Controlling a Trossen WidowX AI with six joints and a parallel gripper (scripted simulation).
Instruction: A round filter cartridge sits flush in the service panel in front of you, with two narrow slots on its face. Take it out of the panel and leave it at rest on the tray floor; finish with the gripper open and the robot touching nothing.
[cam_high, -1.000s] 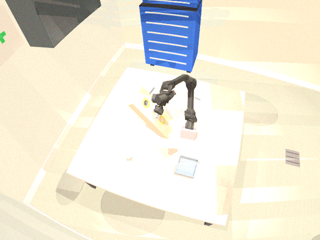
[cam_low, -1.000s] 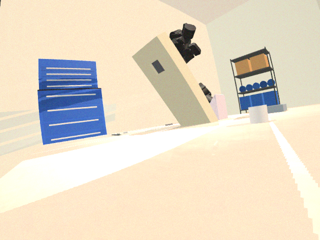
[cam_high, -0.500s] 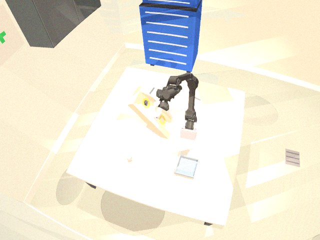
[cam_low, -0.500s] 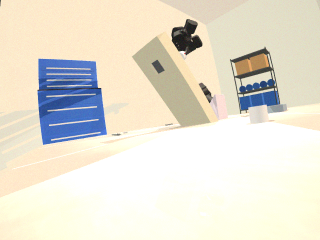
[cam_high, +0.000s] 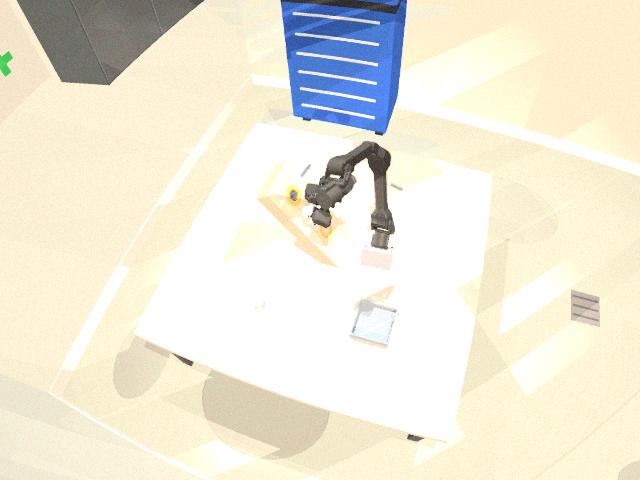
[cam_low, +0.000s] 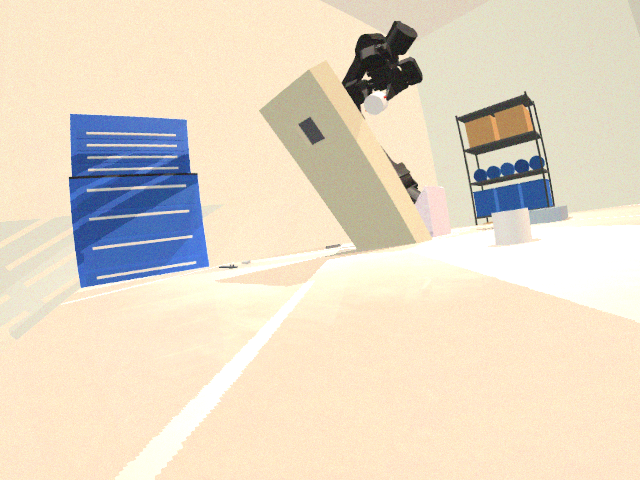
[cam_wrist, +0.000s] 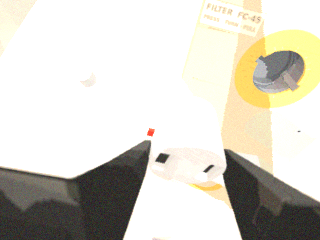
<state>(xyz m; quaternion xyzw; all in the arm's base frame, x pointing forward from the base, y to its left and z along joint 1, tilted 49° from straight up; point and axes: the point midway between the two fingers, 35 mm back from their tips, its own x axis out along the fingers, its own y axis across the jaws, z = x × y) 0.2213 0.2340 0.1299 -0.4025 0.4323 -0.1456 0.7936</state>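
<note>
My gripper tip is 310 mm above the pale blue tray, 290 mm past it and 230 mm to the right of it. Also, from my gripper tip: round white filter cartridge (right at my gripper tip).
</note>
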